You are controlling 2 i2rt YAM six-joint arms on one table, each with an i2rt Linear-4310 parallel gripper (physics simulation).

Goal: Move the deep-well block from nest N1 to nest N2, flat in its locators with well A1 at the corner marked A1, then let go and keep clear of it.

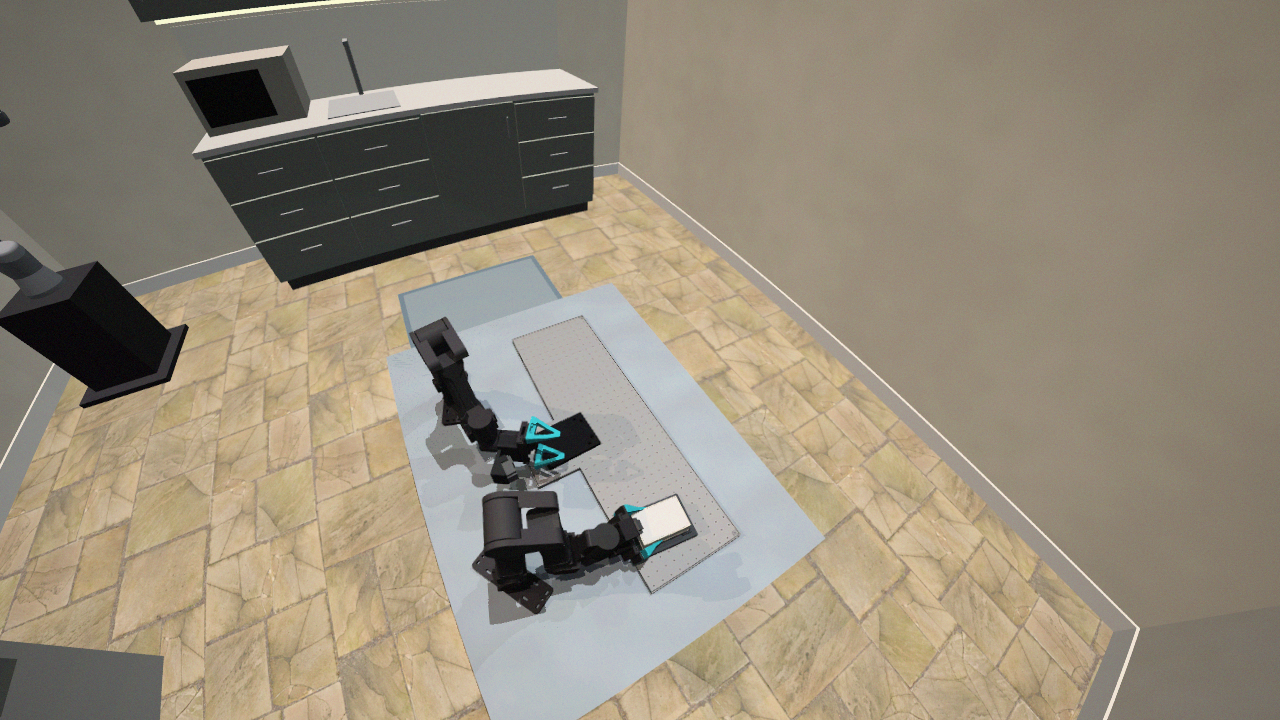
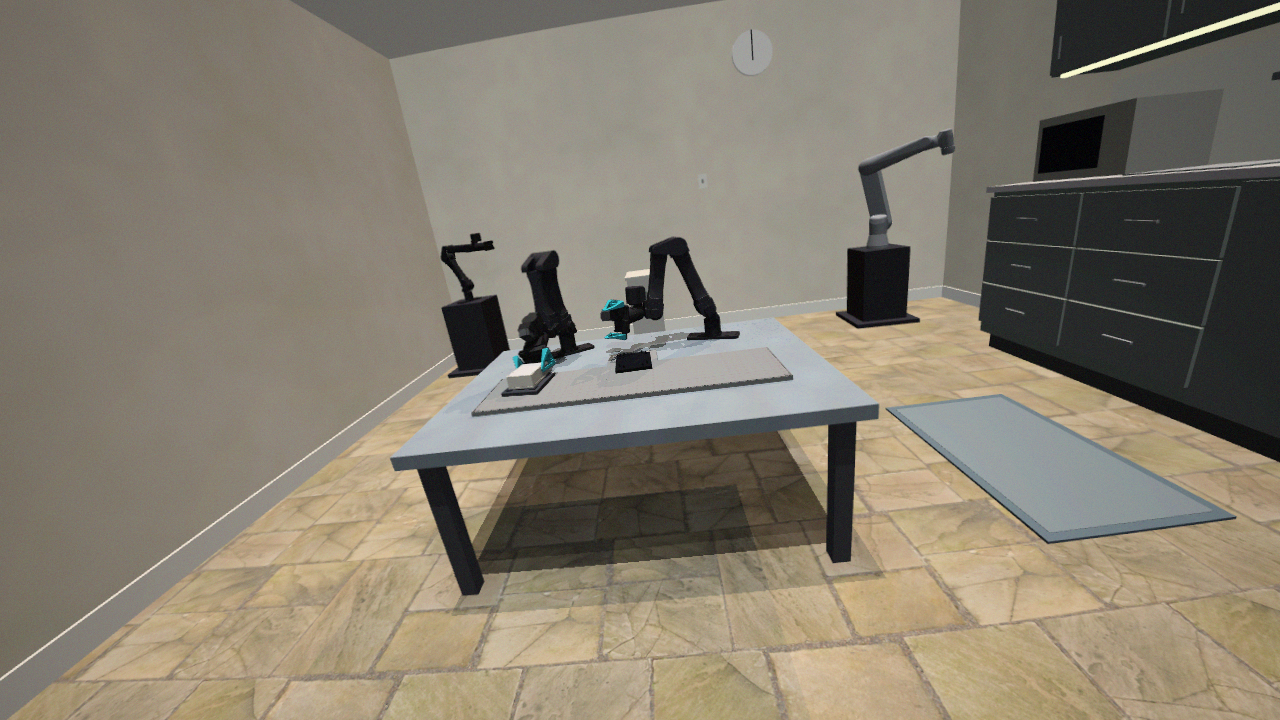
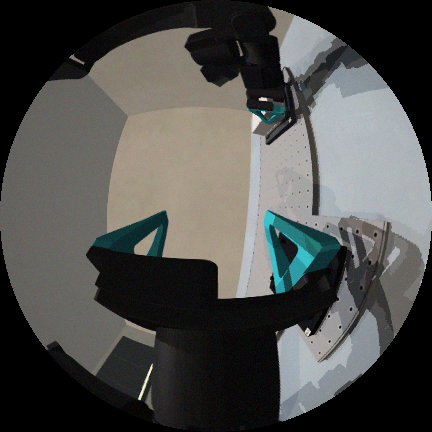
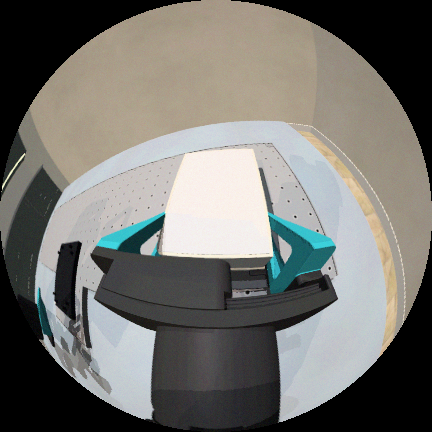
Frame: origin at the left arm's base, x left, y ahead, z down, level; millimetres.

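Seen in the pictures: left gripper, between the fingertips: (image 1: 562, 445) (image 2: 604, 324) (image 3: 215, 215); right gripper, between the fingertips: (image 1: 653, 524) (image 3: 268, 109) (image 4: 215, 215); left arm's base, origin of its link: (image 2: 713, 336); right arm's base, origin of its link: (image 1: 512, 578) (image 2: 569, 352).
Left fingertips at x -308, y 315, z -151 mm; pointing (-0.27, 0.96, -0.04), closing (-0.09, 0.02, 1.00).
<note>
Pixels of each thing's top centre, then the offset from my left fingertips to it. Level surfaces: height alone.
- white deep-well block, centre of its top: (image 4: 214, 184) (image 1: 660, 519) (image 3: 257, 110) (image 2: 526, 368) dx -203, dy +208, dz +81 mm
- grey perforated board, height of its surface: dz +138 mm
- black plate, centre of its top: (image 3: 288, 276) (image 4: 58, 273) (image 1: 565, 437) (image 2: 632, 357) dx +90, dy +11, dz +116 mm
- light blue table, height of its surface: dz +151 mm
The white deep-well block (image 1: 669, 517) (image 2: 526, 376) (image 4: 217, 201) sits flat in nest N1 at the near end of the grey perforated board (image 1: 582, 367) (image 2: 716, 367). My right gripper (image 1: 649, 530) (image 2: 535, 362) (image 4: 215, 215) reaches over the block's near end, with its teal fingers pressed on both long sides. Nest N2 is a black plate (image 1: 580, 432) (image 2: 633, 360) (image 4: 66, 261) further along the board, and it holds nothing. My left gripper (image 1: 543, 443) (image 2: 613, 320) (image 3: 215, 215) is open and empty. It hovers just above the near edge of nest N2.
The board lies on a light blue table (image 1: 573, 645) (image 2: 626, 429). Both arm bases stand along the table's far side (image 2: 716, 333). Off the table are a dark cabinet (image 1: 393, 187), a floor mat (image 2: 1056, 465) and other arms on black pedestals (image 2: 877, 282).
</note>
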